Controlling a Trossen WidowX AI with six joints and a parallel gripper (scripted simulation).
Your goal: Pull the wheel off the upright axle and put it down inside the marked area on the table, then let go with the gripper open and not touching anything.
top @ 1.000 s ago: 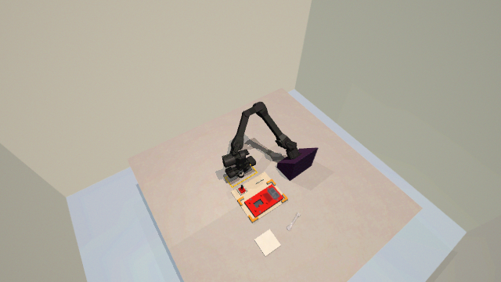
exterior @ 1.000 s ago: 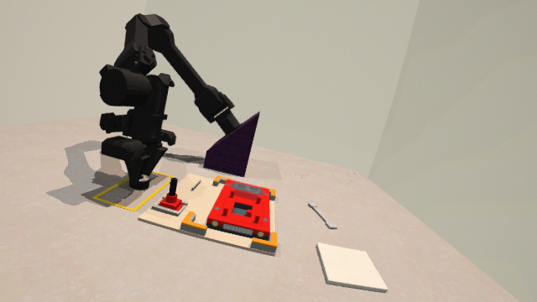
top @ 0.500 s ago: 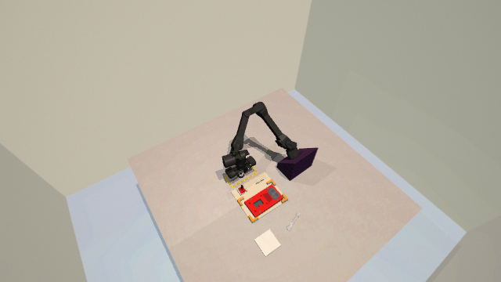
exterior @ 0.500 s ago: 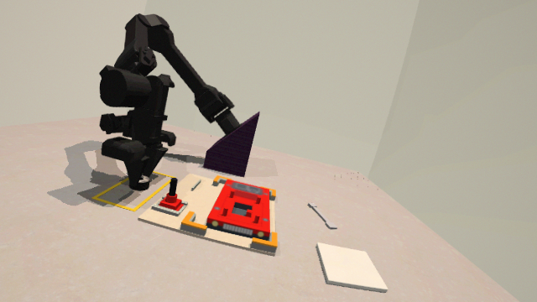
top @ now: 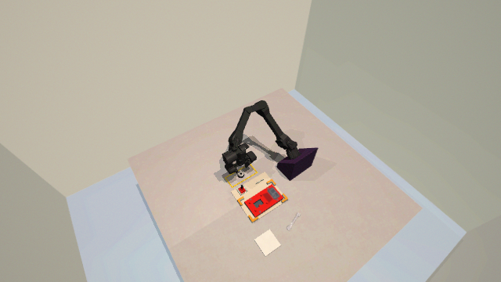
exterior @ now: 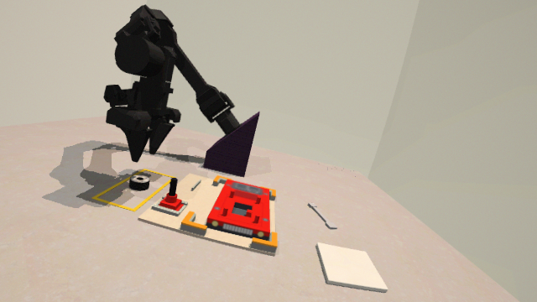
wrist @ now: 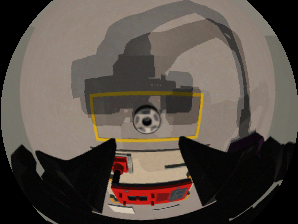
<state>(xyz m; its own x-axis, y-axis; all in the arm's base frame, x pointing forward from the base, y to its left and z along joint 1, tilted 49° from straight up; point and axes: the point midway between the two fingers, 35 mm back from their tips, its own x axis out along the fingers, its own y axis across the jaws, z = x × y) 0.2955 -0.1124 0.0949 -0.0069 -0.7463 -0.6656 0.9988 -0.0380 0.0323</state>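
Now: the wheel 60 mm below my gripper tip. Round my gripper tip: grey wrench (410 mm to the left, 60 mm below, 60 mm behind); then black upright axle (80 mm to the left, 60 mm ahead, 30 mm below); then square plate (410 mm to the left, 130 mm ahead, 60 mm below).
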